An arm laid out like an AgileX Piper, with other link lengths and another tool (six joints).
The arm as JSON. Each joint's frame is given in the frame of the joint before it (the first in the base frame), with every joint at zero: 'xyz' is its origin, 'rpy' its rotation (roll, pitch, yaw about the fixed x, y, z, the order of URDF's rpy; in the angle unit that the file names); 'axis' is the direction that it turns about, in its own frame. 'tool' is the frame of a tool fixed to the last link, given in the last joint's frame.
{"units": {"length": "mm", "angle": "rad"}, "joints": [
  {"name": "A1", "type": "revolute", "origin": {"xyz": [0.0, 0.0, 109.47], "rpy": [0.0, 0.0, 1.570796]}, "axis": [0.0, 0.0, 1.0]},
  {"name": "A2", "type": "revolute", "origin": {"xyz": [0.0, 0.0, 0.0], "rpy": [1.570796, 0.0, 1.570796]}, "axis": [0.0, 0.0, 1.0]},
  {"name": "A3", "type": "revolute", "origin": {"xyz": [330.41, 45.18, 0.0], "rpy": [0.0, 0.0, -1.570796]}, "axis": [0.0, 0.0, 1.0]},
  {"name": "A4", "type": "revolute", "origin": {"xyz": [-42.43, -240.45, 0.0], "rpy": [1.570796, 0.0, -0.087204]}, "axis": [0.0, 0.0, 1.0]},
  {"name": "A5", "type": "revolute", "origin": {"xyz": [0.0, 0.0, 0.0], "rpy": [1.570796, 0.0, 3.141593]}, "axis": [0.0, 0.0, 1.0]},
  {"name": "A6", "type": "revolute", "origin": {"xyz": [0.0, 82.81, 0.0], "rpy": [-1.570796, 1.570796, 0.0]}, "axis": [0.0, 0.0, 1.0]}
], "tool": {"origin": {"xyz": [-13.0, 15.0, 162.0], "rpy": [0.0, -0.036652, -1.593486]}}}
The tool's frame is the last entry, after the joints.
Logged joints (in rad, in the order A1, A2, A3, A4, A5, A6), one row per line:
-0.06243, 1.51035, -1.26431, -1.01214, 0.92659, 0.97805
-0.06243, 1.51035, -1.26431, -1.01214, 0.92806, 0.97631
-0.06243, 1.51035, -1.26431, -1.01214, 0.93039, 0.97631
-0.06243, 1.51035, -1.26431, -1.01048, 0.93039, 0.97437
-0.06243, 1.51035, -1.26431, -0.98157, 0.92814, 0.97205
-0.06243, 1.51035, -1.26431, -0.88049, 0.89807, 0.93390
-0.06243, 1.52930, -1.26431, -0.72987, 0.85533, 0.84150
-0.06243, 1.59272, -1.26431, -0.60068, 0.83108, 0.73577
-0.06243, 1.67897, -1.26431, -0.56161, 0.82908, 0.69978
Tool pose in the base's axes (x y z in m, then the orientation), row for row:
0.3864, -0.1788, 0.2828, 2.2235, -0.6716, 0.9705
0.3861, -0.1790, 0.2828, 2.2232, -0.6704, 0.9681
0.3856, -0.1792, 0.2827, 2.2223, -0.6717, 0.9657
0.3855, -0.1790, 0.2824, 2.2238, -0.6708, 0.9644
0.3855, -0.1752, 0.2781, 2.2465, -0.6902, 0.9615
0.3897, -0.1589, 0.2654, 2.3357, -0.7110, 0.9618
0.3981, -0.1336, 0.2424, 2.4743, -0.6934, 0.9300
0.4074, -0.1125, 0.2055, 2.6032, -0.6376, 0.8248
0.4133, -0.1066, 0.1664, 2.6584, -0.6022, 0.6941
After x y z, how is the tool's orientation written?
As a rotation vector, in radians.
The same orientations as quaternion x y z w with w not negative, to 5 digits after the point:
0.84060, -0.25390, 0.36690, 0.30710
0.84079, -0.25354, 0.36612, 0.30781
0.84072, -0.25411, 0.36533, 0.30847
0.84117, -0.25374, 0.36479, 0.30819
0.84490, -0.25958, 0.36161, 0.29666
0.86046, -0.26193, 0.35432, 0.25585
0.88658, -0.24845, 0.33323, 0.20301
0.91515, -0.22415, 0.28996, 0.16790
0.93238, -0.21121, 0.24344, 0.16369

